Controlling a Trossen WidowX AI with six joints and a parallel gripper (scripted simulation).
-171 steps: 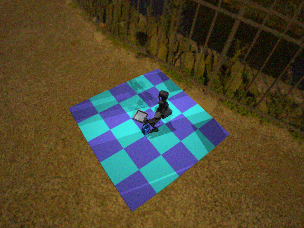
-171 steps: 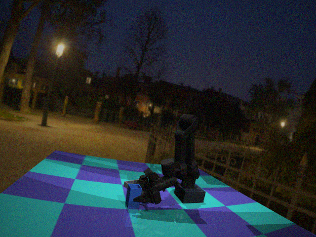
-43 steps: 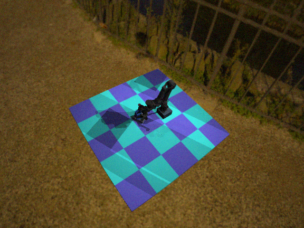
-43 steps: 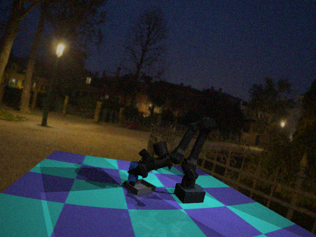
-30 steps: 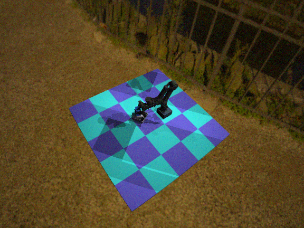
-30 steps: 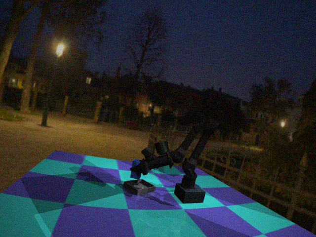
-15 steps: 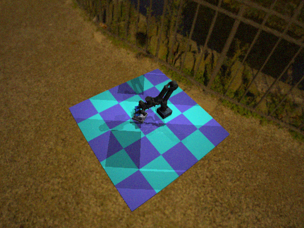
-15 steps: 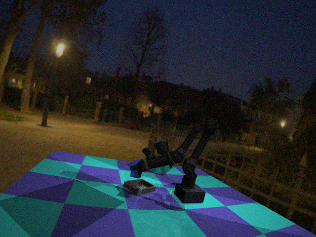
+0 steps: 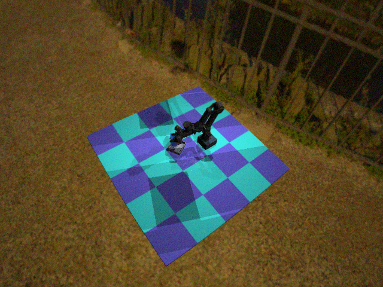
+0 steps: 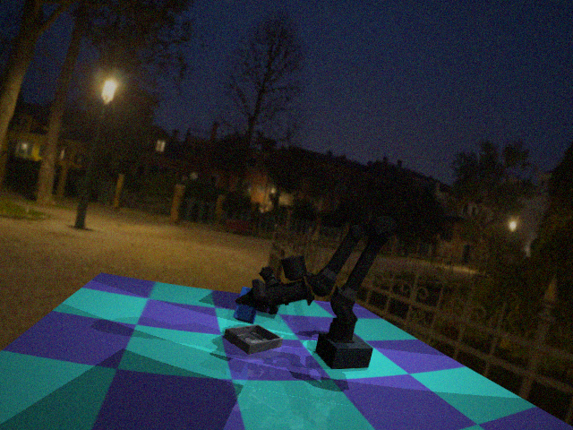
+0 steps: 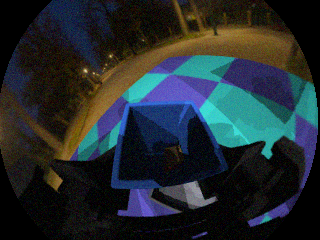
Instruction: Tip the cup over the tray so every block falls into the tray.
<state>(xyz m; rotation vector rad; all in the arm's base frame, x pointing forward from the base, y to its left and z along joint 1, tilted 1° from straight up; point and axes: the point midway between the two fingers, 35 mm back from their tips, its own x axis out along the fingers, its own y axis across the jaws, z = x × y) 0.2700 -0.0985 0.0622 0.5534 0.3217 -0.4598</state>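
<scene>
The blue square cup is 2 cm behind my gripper tip, 2 cm to the left of it and 2 cm below it. Also, from my gripper tip: tan block 3 cm behind, 1 cm to the left, 1 cm below.
</scene>
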